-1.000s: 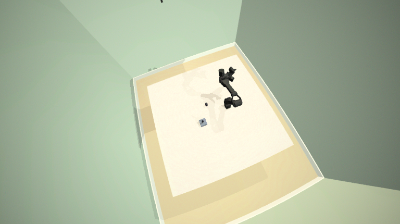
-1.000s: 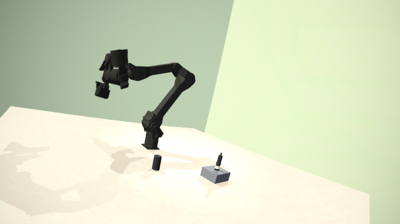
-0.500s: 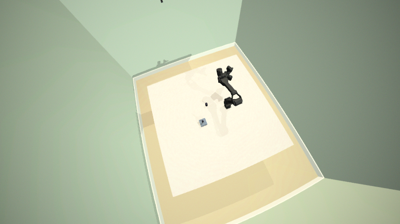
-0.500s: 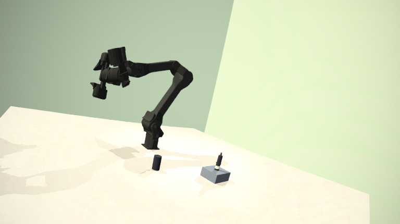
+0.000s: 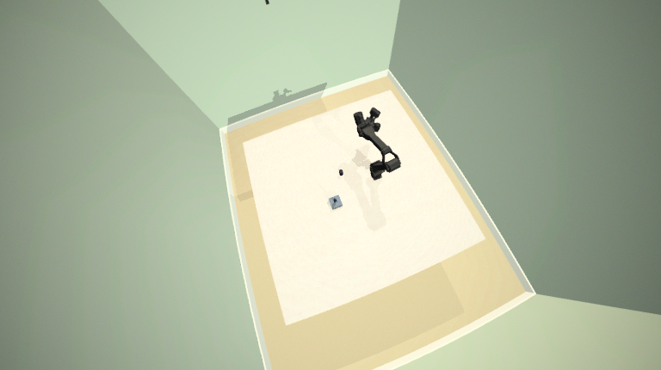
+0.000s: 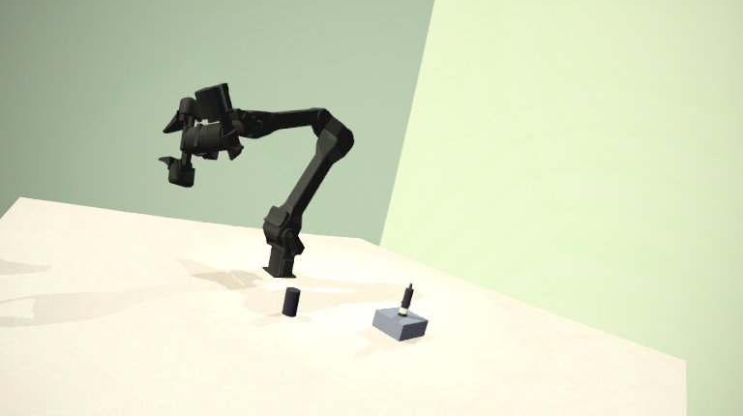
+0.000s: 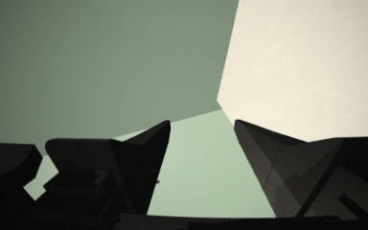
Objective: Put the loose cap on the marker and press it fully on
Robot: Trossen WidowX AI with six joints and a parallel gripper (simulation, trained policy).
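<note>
Now: the dark cap 350 mm ahead of my gripper tip, 210 mm to the left of it and 210 mm below it. From my gripper tip the other things lie so: grey holder block 460 mm ahead, 380 mm to the left, 220 mm below.
</note>
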